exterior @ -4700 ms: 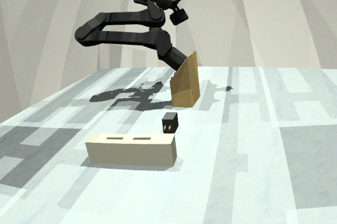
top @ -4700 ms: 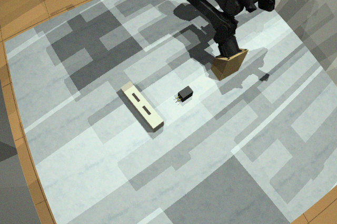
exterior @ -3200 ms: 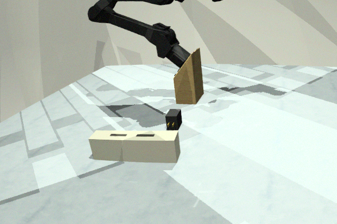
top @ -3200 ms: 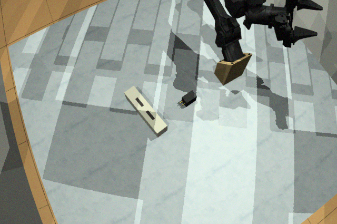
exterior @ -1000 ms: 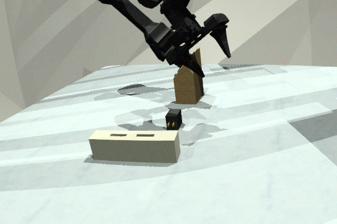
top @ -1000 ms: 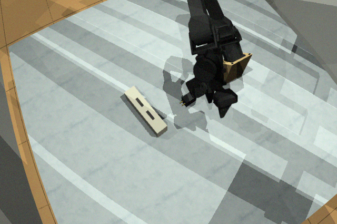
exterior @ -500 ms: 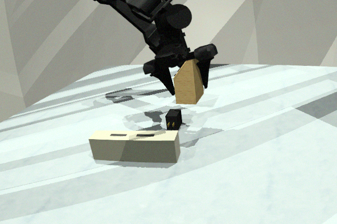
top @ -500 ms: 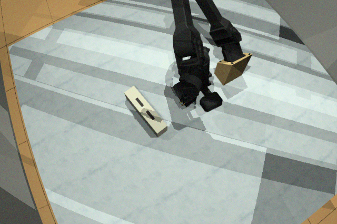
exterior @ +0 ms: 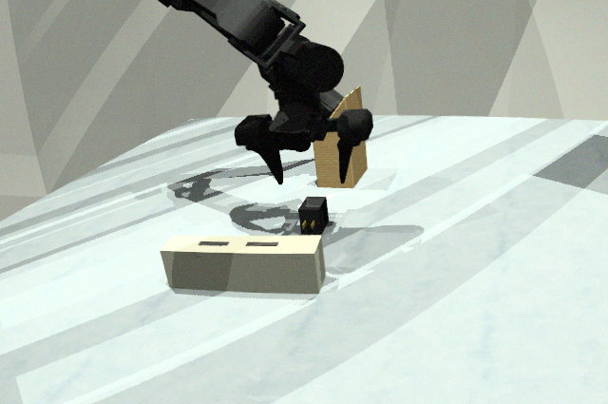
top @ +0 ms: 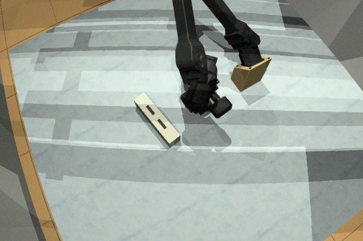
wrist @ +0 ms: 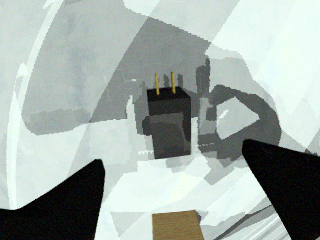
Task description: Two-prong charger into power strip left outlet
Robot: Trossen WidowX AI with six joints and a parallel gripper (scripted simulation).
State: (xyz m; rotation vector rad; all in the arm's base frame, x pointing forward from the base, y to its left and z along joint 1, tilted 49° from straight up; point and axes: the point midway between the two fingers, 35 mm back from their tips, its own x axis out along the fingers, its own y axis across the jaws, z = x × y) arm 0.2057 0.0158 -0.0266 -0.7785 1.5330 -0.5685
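Now: gripper tip 5 cm above the black two-prong charger and 2 cm short of it.
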